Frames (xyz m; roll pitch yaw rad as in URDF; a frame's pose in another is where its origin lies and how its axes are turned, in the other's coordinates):
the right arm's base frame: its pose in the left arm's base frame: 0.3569 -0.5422 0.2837 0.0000 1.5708 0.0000
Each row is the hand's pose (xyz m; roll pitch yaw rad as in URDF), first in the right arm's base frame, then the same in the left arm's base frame.
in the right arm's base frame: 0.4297 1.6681 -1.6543 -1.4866 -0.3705 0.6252
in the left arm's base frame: -1.2974 1.1259 -0.1460 -0.3808 0.8569 0.9849
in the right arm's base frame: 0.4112 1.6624 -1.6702 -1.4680 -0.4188 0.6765
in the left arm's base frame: -1.3133 1.1202 -0.1275 -0.3660 0.7929 0.9527
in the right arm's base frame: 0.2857 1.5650 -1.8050 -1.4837 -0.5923 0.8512
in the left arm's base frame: -1.4481 1.0228 -0.0020 -0.3679 0.5786 0.8409
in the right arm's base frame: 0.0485 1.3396 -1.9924 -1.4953 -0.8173 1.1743
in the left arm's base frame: -1.6355 0.7974 0.2352 -0.2208 0.2674 0.7133
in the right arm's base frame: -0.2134 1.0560 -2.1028 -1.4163 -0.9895 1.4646
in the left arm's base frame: -1.7459 0.5138 0.4971 0.0656 0.0582 0.5787
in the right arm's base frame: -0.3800 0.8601 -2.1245 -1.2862 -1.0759 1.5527
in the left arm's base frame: -1.7676 0.3179 0.6637 0.2687 0.0086 0.4948
